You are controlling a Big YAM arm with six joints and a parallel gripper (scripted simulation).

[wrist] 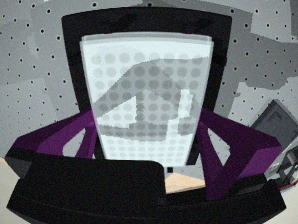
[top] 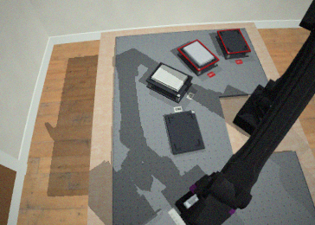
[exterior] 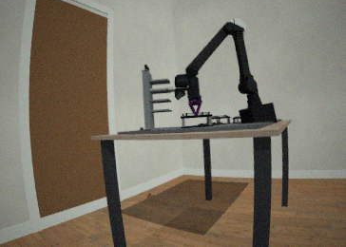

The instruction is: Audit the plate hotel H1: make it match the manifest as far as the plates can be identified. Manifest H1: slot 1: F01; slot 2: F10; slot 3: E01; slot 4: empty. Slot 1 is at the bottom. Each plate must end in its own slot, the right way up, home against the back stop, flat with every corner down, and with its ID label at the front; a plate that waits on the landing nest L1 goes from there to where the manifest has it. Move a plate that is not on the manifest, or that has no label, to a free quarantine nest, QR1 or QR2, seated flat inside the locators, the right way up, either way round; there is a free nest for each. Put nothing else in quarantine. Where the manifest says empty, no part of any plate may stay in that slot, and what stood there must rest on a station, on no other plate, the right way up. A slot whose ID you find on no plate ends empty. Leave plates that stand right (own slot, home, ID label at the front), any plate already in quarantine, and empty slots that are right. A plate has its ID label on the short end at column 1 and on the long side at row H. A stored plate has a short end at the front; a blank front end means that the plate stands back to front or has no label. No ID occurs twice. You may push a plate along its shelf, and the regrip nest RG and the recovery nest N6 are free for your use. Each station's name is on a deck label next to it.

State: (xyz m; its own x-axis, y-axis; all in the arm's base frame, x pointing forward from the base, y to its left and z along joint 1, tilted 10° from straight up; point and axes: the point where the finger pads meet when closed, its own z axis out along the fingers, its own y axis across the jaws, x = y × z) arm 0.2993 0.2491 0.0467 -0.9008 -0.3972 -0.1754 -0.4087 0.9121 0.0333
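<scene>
My hand is 10 mm above the black nest. From my hand the other things lie so: plate hotel 230 mm ahead, 100 mm to the left, 90 mm above; then L1 label 430 mm to the right, 70 mm below, 60 mm behind; then H1 deck label 140 mm to the left, 70 mm below, 70 mm ahead.
</scene>
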